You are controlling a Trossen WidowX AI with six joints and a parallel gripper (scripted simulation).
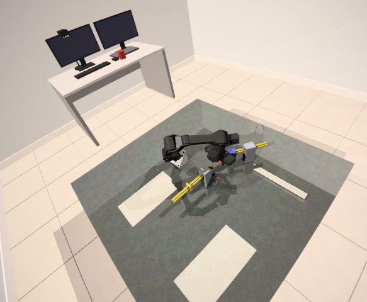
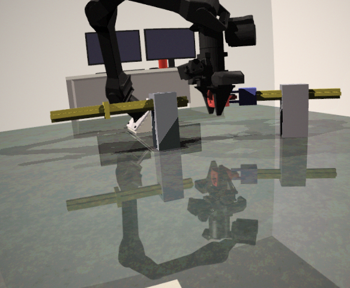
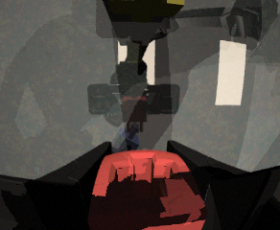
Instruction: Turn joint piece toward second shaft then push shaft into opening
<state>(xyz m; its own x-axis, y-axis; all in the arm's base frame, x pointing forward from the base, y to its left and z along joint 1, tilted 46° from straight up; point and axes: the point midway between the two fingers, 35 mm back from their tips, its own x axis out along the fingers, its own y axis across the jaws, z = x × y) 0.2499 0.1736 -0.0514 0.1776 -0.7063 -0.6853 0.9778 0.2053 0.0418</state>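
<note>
The red joint piece is 40 mm above my gripper tip and 20 mm to the left of it.
</note>
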